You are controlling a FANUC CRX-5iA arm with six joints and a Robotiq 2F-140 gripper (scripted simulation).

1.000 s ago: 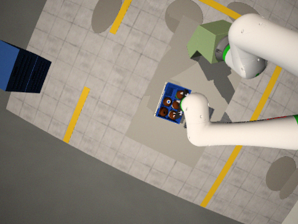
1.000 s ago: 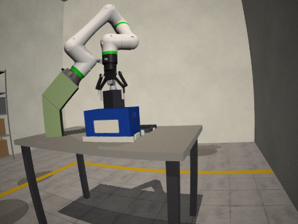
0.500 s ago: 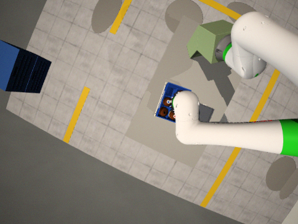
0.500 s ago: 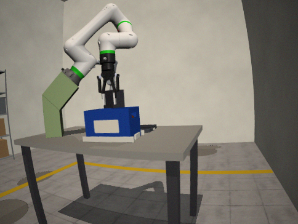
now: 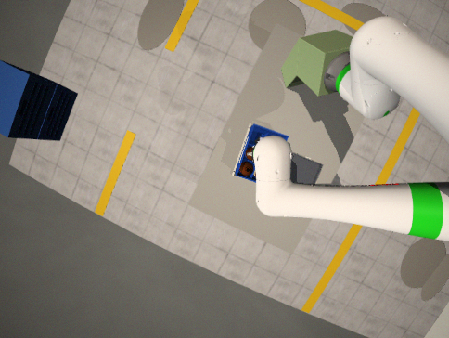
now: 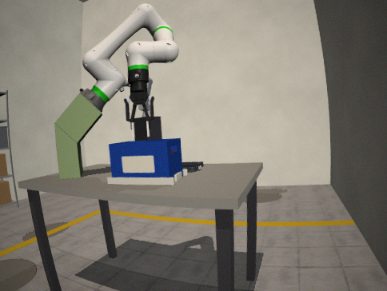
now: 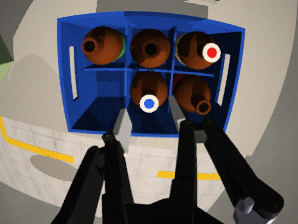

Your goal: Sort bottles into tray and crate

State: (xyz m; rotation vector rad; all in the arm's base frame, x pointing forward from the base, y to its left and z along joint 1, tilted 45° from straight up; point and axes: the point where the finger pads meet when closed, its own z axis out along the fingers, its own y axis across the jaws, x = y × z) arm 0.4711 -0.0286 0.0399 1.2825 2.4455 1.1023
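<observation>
Right now my hand is 140 mm above the bottle. Round my hand: crate (140 mm below, 30 mm to the left, 20 mm behind); then tray (310 mm to the left, 210 mm below, 100 mm behind).
</observation>
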